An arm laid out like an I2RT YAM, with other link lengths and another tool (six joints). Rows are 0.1 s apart.
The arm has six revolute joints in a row. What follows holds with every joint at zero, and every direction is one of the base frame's.
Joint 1 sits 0.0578 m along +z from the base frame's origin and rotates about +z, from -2.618 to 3.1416 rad.
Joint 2 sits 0.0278 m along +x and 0.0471 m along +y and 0.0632 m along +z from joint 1 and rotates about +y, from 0 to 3.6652 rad.
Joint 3 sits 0.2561 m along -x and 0.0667 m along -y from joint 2 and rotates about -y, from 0 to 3.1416 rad.
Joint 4 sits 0.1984 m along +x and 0.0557 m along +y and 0.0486 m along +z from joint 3 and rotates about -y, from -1.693 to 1.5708 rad.
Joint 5 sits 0.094 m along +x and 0.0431 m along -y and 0.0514 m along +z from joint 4 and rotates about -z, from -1.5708 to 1.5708 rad.
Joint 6 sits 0.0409 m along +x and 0.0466 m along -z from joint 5 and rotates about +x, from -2.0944 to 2.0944 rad.
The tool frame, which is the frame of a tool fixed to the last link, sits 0.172 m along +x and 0.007 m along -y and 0.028 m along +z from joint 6; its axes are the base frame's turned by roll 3.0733, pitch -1.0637 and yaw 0.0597 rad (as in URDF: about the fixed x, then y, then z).
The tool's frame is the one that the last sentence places.
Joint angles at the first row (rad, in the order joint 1, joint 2, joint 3, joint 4, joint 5, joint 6):
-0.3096 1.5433 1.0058 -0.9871 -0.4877 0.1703
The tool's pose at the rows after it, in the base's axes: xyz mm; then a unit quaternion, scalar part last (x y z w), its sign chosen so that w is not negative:
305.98, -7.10, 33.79, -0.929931, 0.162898, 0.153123, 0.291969
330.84, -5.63, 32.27, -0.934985, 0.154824, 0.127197, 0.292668
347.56, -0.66, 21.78, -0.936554, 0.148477, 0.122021, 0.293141
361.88, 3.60, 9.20, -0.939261, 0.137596, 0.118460, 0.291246
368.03, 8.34, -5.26, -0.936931, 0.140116, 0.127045, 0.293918
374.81, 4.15, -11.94, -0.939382, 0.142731, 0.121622, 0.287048
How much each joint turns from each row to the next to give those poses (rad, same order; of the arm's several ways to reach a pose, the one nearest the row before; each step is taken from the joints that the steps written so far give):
0.0153 0.0198 0.0000 0.1316 -0.0080 0.0908
0.0275 0.0366 0.0000 0.1061 -0.0027 0.0309
0.0297 0.0607 -0.0001 0.0855 0.0015 0.0237
0.0221 0.0648 0.0000 0.0797 0.0012 0.0026
0.0184 0.0588 0.0001 0.0507 0.0007 0.0226
0.0011 0.0282 0.0000 0.0401 0.0161 0.0030

